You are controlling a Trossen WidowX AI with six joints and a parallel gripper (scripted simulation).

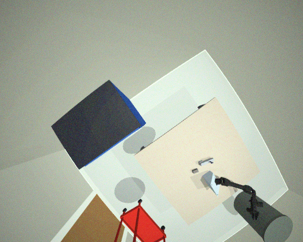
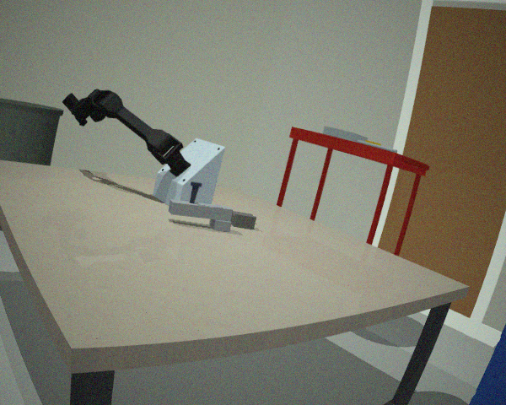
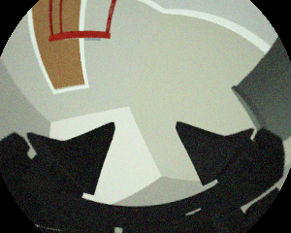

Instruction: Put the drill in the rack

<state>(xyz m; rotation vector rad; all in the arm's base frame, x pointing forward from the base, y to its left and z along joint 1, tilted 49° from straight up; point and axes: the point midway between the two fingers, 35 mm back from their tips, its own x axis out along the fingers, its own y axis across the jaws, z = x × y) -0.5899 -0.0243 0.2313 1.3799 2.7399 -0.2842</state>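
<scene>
Now: the dark key 84 cm ahead of my gripper tip, 11 cm to the left of it and 23 cm below it. Also, from my gripper tip: light grey block: 85 cm ahead, 14 cm to the left, 29 cm below; then grey slotted rack: 81 cm ahead, 32 cm to the left, 30 cm below; then drill: 86 cm ahead, 16 cm to the left, 28 cm below.
</scene>
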